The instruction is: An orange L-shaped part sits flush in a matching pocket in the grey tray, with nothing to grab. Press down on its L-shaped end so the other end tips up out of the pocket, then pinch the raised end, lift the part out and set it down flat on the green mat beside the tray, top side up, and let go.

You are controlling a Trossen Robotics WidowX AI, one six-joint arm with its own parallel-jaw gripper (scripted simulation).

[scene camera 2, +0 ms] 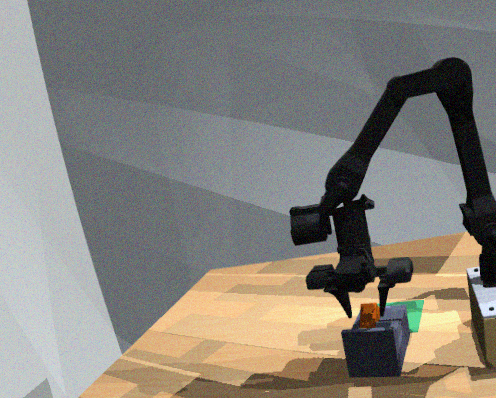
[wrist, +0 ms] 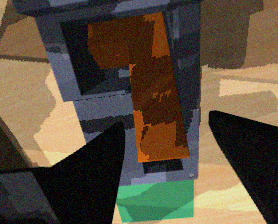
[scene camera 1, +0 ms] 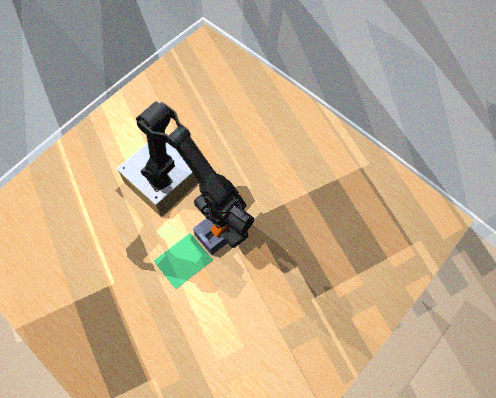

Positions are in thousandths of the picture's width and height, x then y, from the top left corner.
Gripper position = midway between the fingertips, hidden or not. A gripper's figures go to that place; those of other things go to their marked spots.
Scene:
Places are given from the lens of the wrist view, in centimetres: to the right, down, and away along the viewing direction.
my gripper (wrist: 595, 547): 2, 1, 11
orange L-shaped part (wrist: 509, 190): 0, -5, 12

